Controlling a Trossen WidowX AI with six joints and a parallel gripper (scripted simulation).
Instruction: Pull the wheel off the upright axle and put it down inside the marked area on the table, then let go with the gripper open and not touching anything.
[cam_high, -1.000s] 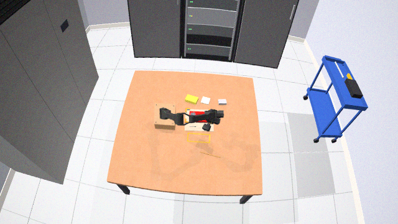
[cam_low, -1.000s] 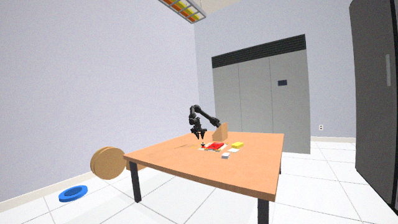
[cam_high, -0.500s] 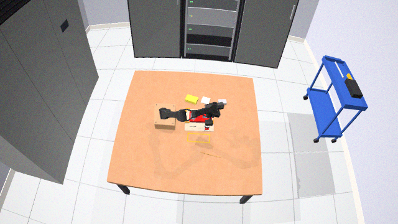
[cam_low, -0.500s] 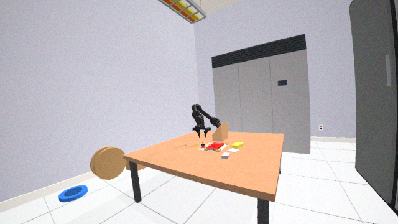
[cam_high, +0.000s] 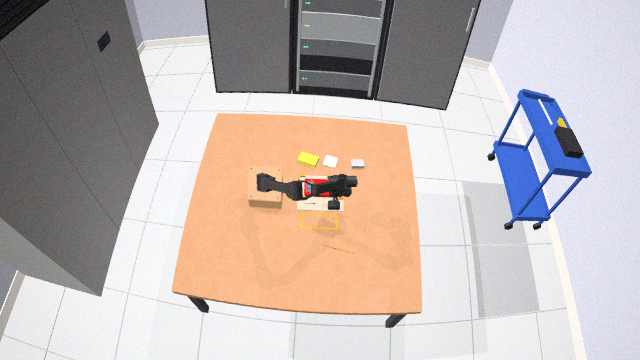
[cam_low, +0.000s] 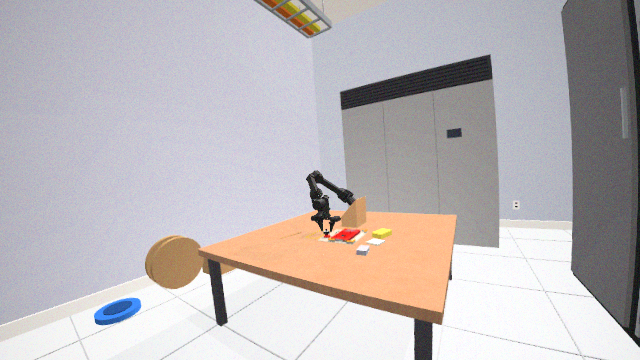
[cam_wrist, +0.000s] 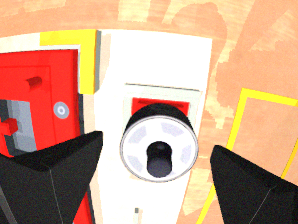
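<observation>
My gripper tip is now right at the wheel. The rest, counted from my gripper tip: black axle: 10 mm below; grey block: 310 mm to the left, 100 mm ahead, 30 mm below; white block: 300 mm to the left, 60 mm behind, 40 mm below.
</observation>
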